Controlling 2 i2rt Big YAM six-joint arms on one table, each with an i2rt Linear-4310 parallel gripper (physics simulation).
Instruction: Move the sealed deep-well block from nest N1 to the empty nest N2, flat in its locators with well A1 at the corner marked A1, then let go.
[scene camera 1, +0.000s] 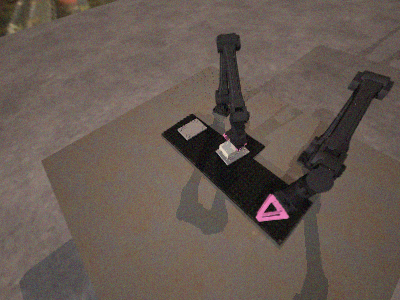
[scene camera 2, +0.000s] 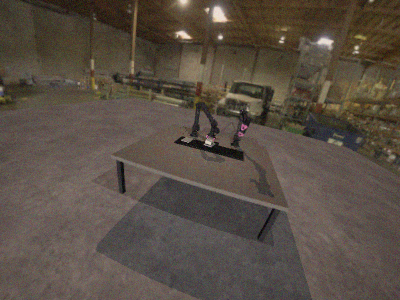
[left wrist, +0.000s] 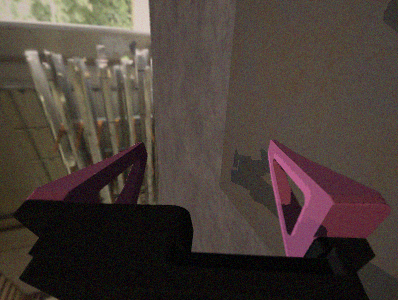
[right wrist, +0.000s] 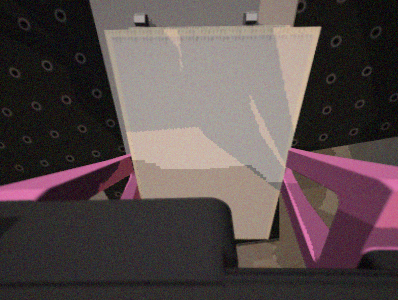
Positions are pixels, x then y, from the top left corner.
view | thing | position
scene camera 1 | my left gripper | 257, 216
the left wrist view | my left gripper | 205, 147
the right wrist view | my right gripper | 208, 157
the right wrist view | pale block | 209, 111
